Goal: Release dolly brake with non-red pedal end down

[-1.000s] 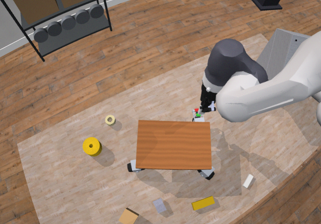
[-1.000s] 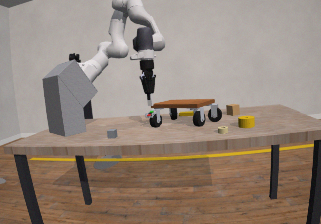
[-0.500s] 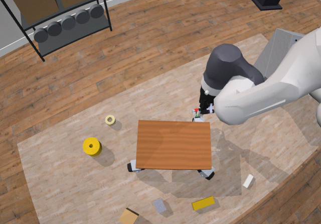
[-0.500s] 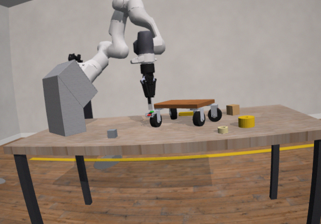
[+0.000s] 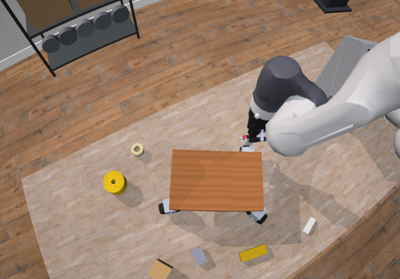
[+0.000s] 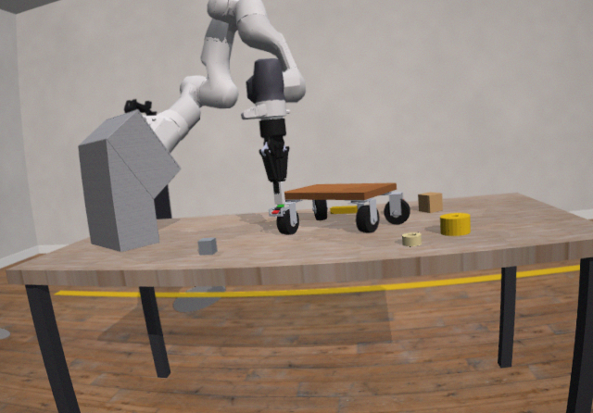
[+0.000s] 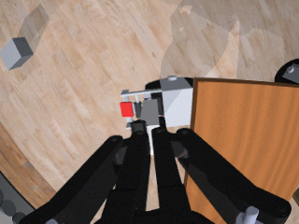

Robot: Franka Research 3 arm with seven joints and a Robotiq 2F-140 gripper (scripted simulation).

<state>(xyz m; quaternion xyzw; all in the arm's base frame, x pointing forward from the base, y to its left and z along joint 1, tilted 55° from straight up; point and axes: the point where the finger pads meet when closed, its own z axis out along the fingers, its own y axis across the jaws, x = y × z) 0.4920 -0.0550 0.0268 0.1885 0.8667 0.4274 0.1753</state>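
Right now my hand is 10 mm to the left of the brake pedal and 50 mm above it. The rest, counted from my hand: grey cube (140 mm behind, 200 mm to the right, 110 mm below); then yellow bar (90 mm ahead, 370 mm to the left, 120 mm below); then white block (140 mm behind, 360 mm to the left, 120 mm below).
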